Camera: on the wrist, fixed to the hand. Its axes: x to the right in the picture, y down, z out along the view.
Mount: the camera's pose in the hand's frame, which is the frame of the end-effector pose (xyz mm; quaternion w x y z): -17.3 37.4 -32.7 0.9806 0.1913 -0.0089 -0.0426
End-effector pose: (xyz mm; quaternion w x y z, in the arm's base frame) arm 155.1 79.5 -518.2 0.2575 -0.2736 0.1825 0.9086
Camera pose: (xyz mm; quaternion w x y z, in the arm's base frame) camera 159.5 27.7 -526.5 0.3452 -0.2187 0.3388 0.8475
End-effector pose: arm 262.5 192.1 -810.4 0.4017 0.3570 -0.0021 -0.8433
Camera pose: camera 314.8 187.8 -813.5 0.2897 0.4195 -0.1517 -0.8468
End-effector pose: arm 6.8 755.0 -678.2 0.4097 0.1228 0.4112 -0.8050
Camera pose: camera 41.7 777.4 -710.6 0.3476 0.1741 0.2508 -0.8865
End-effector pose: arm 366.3 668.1 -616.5 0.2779 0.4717 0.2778 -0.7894
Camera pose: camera 418.7 668.2 -620.6 0.1511 0.4968 0.1390 -0.8432
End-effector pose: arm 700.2 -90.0 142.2 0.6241 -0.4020 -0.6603 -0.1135
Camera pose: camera 747.6 -93.7 119.6 0.6782 -0.2477 -0.6919 -0.0080
